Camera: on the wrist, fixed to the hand. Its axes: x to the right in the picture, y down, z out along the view.
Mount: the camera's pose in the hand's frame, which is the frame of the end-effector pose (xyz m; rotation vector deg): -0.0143 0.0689 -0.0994 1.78 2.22 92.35
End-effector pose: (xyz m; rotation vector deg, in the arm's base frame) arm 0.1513 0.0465 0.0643 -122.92 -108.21 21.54
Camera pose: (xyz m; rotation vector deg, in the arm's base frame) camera 0.2489 0.0216 0.1327 -174.44 15.44 31.83
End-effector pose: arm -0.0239 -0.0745 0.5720 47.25 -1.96 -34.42
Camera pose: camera 0.0232 0.0364 0.5546 34.15 -34.94 53.65
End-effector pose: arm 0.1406 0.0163 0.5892 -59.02 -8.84 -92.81
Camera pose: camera 0.1456 -0.0555 0.4909 -39.29 32.19 -8.61
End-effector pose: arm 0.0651 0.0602 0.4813 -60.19 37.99 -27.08
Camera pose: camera -0.0114 0.0361 0.3896 -12.83 73.28 51.39
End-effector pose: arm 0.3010 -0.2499 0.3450 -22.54 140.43 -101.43
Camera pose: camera 0.2819 -0.1345 0.3110 71.32 91.37 -54.33
